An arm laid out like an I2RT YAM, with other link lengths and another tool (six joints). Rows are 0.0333 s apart.
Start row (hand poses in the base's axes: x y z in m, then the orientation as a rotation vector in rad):
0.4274, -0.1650, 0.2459, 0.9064, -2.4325, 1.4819
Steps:
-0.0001, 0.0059, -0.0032, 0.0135, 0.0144, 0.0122
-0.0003, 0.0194, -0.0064, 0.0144, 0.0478, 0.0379
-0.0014, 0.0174, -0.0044, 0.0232, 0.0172, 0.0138
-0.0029, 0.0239, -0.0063, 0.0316, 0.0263, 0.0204
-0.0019, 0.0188, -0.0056, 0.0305, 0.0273, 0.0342
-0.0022, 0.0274, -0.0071, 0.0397, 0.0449, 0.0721
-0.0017, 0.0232, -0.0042, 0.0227, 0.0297, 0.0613
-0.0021, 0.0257, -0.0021, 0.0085, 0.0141, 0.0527
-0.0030, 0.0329, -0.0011, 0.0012, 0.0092, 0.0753
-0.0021, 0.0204, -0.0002, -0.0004, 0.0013, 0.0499
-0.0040, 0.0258, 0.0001, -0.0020, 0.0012, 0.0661
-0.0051, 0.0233, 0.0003, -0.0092, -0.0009, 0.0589
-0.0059, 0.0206, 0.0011, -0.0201, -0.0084, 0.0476
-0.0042, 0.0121, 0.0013, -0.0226, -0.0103, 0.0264
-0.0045, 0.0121, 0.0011, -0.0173, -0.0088, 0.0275
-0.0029, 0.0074, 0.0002, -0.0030, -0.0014, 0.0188
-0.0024, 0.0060, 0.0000, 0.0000, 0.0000, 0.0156
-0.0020, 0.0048, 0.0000, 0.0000, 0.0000, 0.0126
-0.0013, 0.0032, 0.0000, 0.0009, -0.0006, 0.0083
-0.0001, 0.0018, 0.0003, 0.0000, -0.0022, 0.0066
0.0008, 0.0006, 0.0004, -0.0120, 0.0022, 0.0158
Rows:
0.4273, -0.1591, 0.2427, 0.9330, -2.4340, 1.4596
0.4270, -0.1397, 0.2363, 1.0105, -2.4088, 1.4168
0.4256, -0.1223, 0.2319, 1.0423, -2.4162, 1.3820
0.4227, -0.0984, 0.2256, 1.0886, -2.4229, 1.3320
0.4208, -0.0796, 0.2200, 1.1531, -2.4233, 1.2857
0.4186, -0.0522, 0.2129, 1.2767, -2.4062, 1.2229
0.4169, -0.0290, 0.2087, 1.3749, -2.3837, 1.1869
0.4148, -0.0033, 0.2066, 1.4524, -2.3596, 1.1771
0.4118, 0.0296, 0.2055, 1.5564, -2.3190, 1.1837
0.4097, 0.0500, 0.2053, 1.6235, -2.2918, 1.1935
0.4057, 0.0758, 0.2054, 1.7114, -2.2521, 1.2075
0.4006, 0.0991, 0.2057, 1.7863, -2.2080, 1.2282
0.3947, 0.1197, 0.2068, 1.8400, -2.1617, 1.2645
0.3905, 0.1318, 0.2081, 1.8638, -2.1261, 1.3007
0.3860, 0.1439, 0.2092, 1.8909, -2.0938, 1.3307
0.3831, 0.1513, 0.2094, 1.9138, -2.0786, 1.3384
0.3807, 0.1573, 0.2094, 1.9340, -2.0680, 1.3414
0.3787, 0.1621, 0.2094, 1.9503, -2.0593, 1.3438
0.3774, 0.1653, 0.2094, -1.9595, 2.0529, -1.3442
0.3773, 0.1671, 0.2097, -1.9621, 2.0436, -1.3445
0.3781, 0.1677, 0.2101, -1.9810, 2.0213, -1.3554

